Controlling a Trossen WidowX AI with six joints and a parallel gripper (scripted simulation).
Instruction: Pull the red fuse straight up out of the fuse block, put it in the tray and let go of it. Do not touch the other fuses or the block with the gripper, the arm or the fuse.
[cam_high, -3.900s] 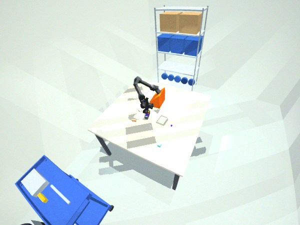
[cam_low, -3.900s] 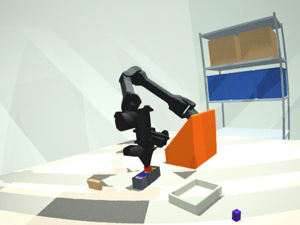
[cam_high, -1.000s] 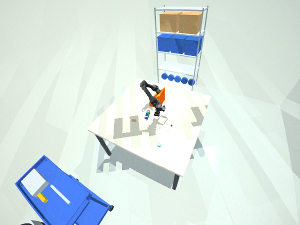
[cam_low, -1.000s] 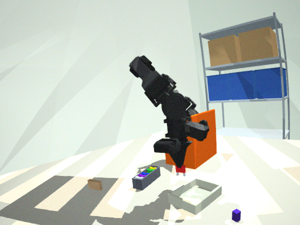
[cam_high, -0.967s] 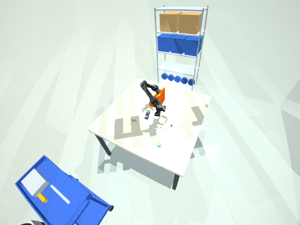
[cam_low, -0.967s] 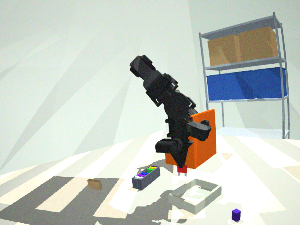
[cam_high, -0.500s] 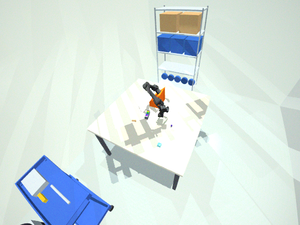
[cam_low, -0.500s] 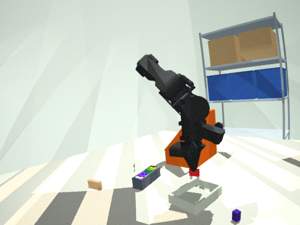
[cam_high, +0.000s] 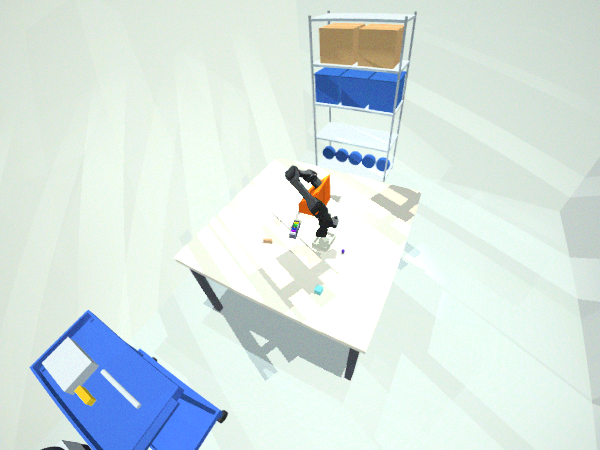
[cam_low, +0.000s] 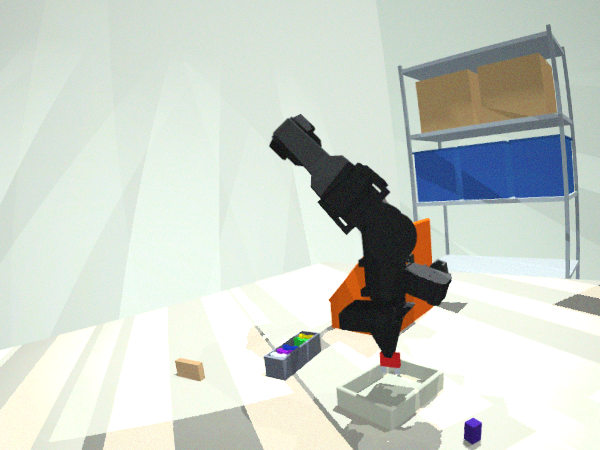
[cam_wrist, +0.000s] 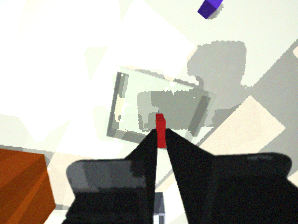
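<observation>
The red fuse is 10 mm below my gripper tip. Round my gripper tip: tray (70 mm below).
</observation>
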